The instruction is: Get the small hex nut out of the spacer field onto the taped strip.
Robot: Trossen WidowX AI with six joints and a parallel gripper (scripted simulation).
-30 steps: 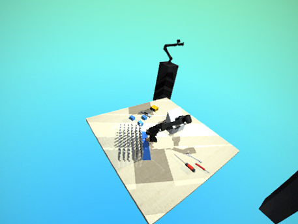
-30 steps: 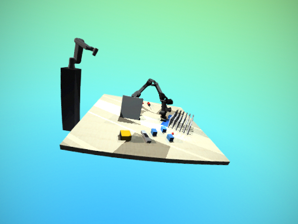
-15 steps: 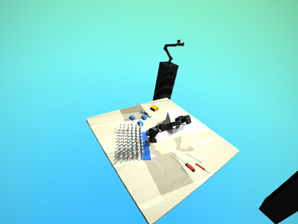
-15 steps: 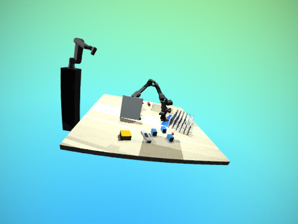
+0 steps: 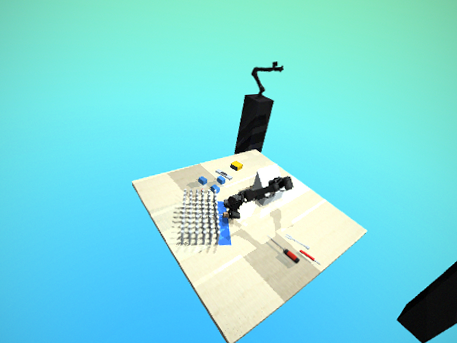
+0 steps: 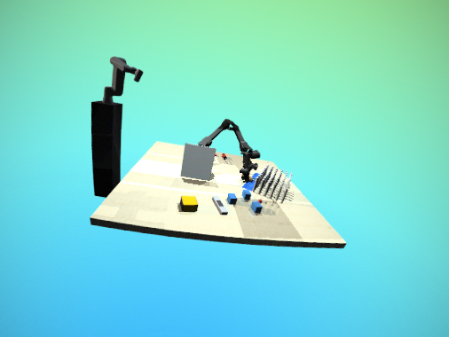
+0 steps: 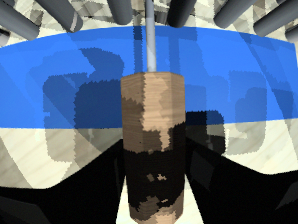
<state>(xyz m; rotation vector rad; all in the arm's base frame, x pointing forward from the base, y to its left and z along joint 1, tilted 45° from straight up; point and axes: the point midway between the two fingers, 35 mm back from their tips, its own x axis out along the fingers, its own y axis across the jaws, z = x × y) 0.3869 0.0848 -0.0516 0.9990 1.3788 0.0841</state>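
Right now my gripper tip is 60 mm short of the blue taped strip, 10 mm to the right of it and 10 mm above it. Also, from my gripper tip: grey forked tool (270 mm behind, 400 mm to the left, 10 mm below); then grey bar (250 mm behind, 420 mm to the right); then wooden-handled tool (90 mm ahead, 50 mm to the right, 10 mm above).
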